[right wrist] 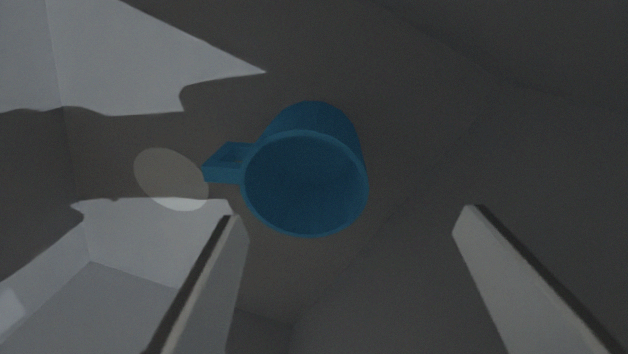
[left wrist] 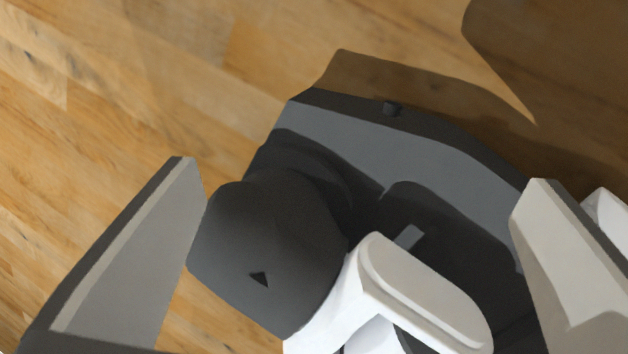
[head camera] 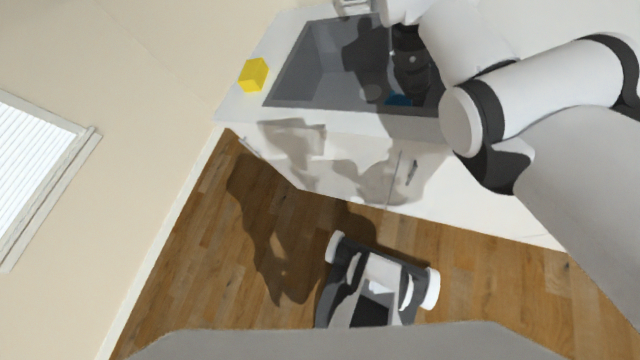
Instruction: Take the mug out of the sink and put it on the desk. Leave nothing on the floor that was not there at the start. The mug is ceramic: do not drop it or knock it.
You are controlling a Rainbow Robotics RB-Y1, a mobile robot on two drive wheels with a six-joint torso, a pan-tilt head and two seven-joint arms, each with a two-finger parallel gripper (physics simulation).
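Frame: origin at the robot's base, x back, y up, z left, level; centimetres.
Seen in the pictures: left gripper, between the fingertips: [left wrist: 358,190]; right gripper, between the fingertips: [right wrist: 348,223] [head camera: 408,98].
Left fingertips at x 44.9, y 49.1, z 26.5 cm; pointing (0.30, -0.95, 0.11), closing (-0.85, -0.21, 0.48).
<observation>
Offsets run from my left fingertips to a thing's top centre. Level surfaces: height alone.
The blue mug @(dx -95.9, dy +30.0, dz -15.4 cm) [head camera: 398,99] [right wrist: 305,190] stands upright in the grey sink [head camera: 296,75] [right wrist: 425,285], its open top toward the right wrist camera and its handle toward the left of that view. In the head view it is partly hidden by the rim and the right gripper. My right gripper [head camera: 415,92] [right wrist: 348,223] is open over the sink; in its wrist view the mug lies beyond the fingertips, toward the left finger, with nothing held. My left gripper [left wrist: 358,190] is open and empty above the robot's own base. I cannot make out a separate desk.
A yellow block @(dx -86.5, dy +46.4, dz +29.0 cm) [head camera: 253,75] stands on the white counter @(dy +41.9 cm) [head camera: 234,102] left of the sink. A round drain [head camera: 371,92] [right wrist: 171,175] is near the mug's handle. Cabinet fronts [head camera: 370,167] drop to the wooden floor @(dy -49.1 cm) [head camera: 210,260]. The robot's base [head camera: 382,265] [left wrist: 400,150] stands before them.
</observation>
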